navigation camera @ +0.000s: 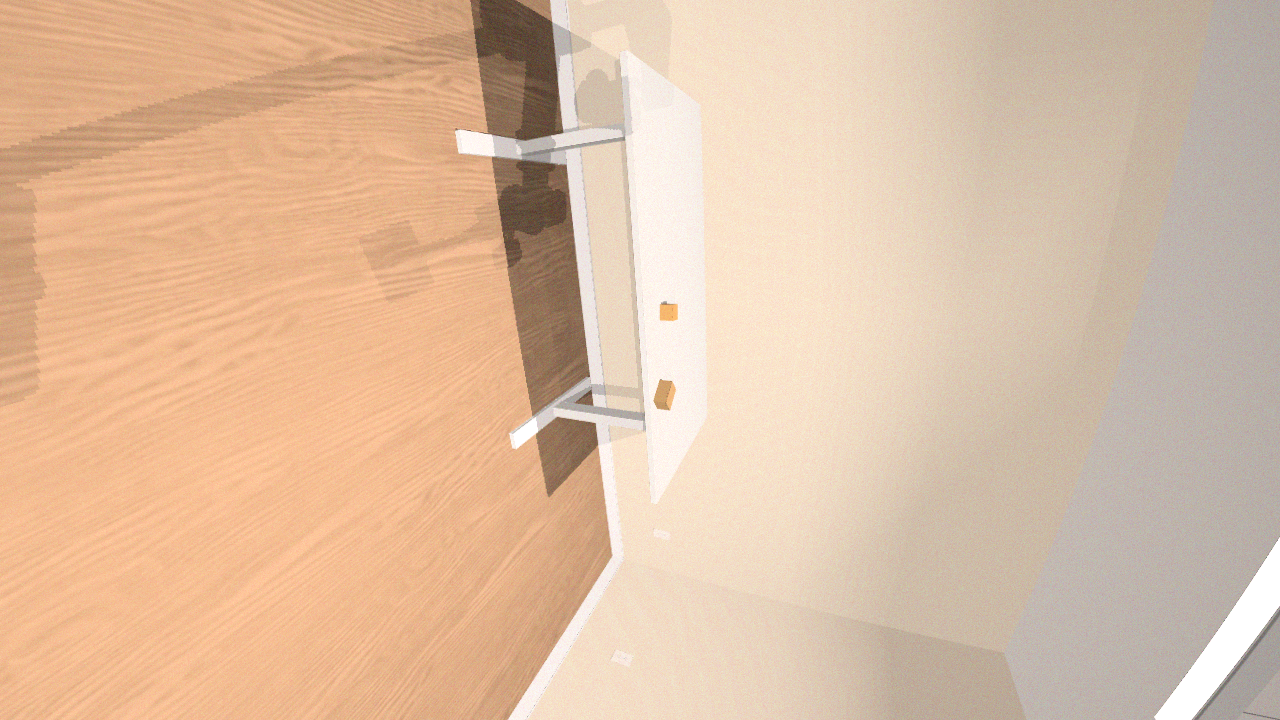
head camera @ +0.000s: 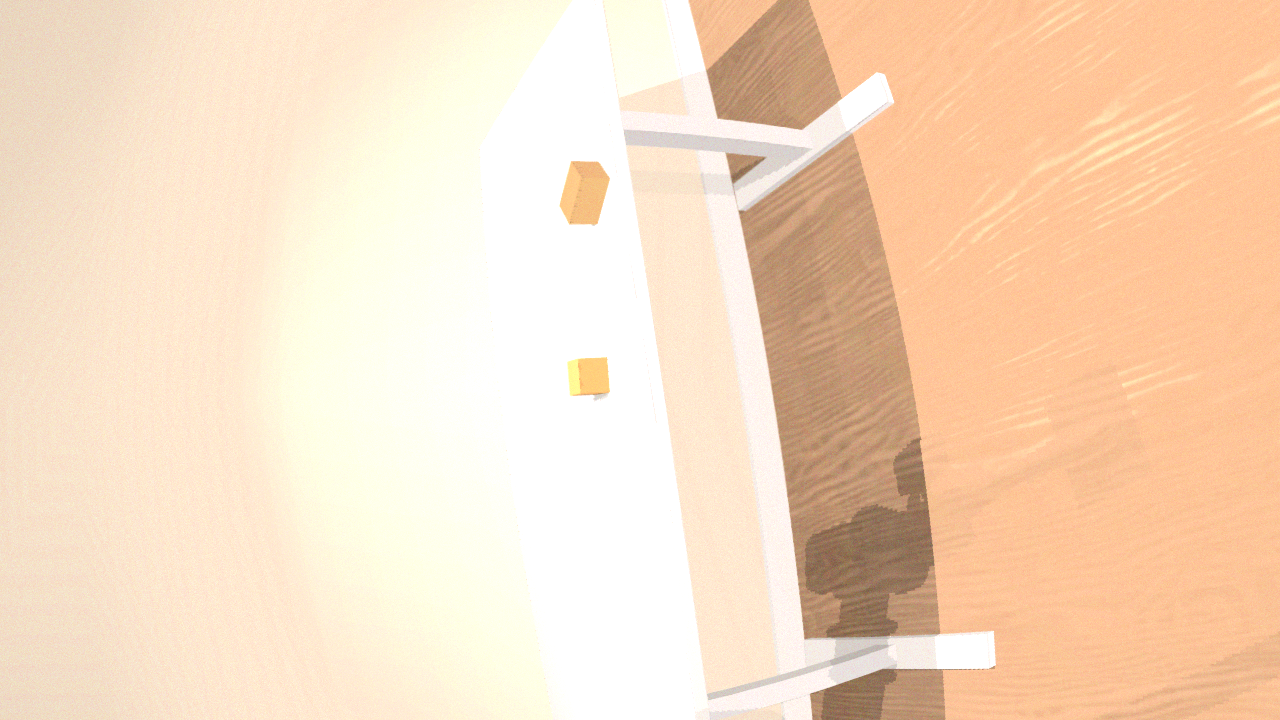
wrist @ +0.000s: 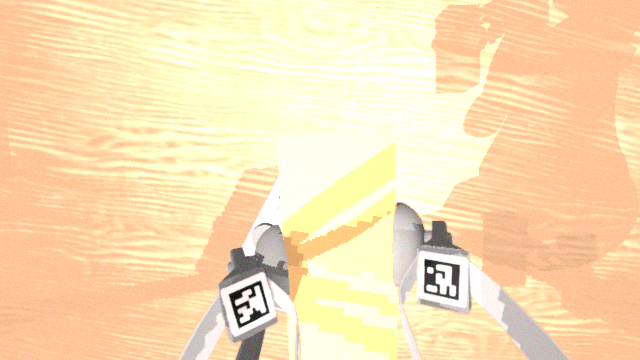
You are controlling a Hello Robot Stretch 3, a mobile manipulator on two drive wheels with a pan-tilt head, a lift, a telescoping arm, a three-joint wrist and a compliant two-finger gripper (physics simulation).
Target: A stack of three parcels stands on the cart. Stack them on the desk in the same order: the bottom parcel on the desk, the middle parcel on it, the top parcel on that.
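Pixels of known places: gripper, between the fingertips: (wrist: 338,241); robot's base, origin of its link: (wrist: 273,222).
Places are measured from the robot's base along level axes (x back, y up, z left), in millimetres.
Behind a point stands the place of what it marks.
Observation:
My gripper (wrist: 338,241) {z -234, x 23, y 859 mm} is shut on a pale yellow parcel (wrist: 345,200) {z -258, x 11, y 886 mm}, with a rounded fingertip pressed on each side; wood floor shows beyond it. The white desk (head camera: 599,537) {z 406, x -1468, y 720 mm} (navigation camera: 666,197) {z 530, x -1415, y 720 mm} bears two separate parcels. One is a longer tan-orange parcel (head camera: 586,193) {z -171, x -1411, y 754 mm} (navigation camera: 664,394) {z -170, x -1411, y 755 mm}, near one end of the desk. The other is a smaller, cube-like orange parcel (head camera: 589,376) {z 121, x -1409, y 753 mm} (navigation camera: 668,311) {z 125, x -1409, y 753 mm}, nearer the middle. They stand apart, not stacked. The gripper does not show in the head or navigation view. The cart does not show.
The desk's white legs (head camera: 957,651) (navigation camera: 487,143) reach out over the wood floor (head camera: 1118,313) {z 18, x -864, y 0 mm} (navigation camera: 268,358) {z -64, x -540, y 0 mm}. A beige wall (head camera: 179,358) {z 95, x -2096, y 1531 mm} (navigation camera: 895,313) {z 192, x -2065, y 1571 mm} stands behind the desk, with a white baseboard (navigation camera: 581,241) {z 516, x -1949, y 43 mm} along its foot. The robot's shadow falls on the floor by one desk leg.

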